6 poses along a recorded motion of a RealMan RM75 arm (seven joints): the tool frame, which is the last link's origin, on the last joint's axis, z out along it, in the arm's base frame.
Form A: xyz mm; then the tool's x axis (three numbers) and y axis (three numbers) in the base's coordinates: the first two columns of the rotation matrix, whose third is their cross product.
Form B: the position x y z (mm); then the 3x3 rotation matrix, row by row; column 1 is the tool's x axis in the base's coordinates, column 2 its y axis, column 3 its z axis. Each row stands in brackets. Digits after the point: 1 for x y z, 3 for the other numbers.
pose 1, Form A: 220.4, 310.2, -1.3, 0.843, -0.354, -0.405, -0.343, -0.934, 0.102
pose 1, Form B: [220.4, 310.2, -1.3], [[0.843, -0.343, -0.414], [-0.354, -0.934, 0.053], [-0.405, 0.102, -0.909]]
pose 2, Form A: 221.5, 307.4, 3.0, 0.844, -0.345, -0.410, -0.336, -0.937, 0.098
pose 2, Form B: [221.5, 307.4, 3.0], [[0.844, -0.336, -0.418], [-0.345, -0.937, 0.055], [-0.410, 0.098, -0.907]]
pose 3, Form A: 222.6, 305.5, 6.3, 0.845, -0.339, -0.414, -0.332, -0.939, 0.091
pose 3, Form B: [222.6, 305.5, 6.3], [[0.845, -0.332, -0.420], [-0.339, -0.939, 0.061], [-0.414, 0.091, -0.906]]
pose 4, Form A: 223.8, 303.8, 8.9, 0.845, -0.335, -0.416, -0.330, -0.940, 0.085
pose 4, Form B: [223.8, 303.8, 8.9], [[0.845, -0.330, -0.420], [-0.335, -0.940, 0.065], [-0.416, 0.085, -0.905]]
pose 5, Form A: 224.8, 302.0, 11.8, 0.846, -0.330, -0.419, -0.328, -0.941, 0.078
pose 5, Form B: [224.8, 302.0, 11.8], [[0.846, -0.328, -0.420], [-0.330, -0.941, 0.071], [-0.419, 0.078, -0.904]]
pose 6, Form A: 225.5, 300.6, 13.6, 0.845, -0.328, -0.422, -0.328, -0.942, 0.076
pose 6, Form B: [225.5, 300.6, 13.6], [[0.845, -0.328, -0.422], [-0.328, -0.942, 0.074], [-0.422, 0.076, -0.904]]
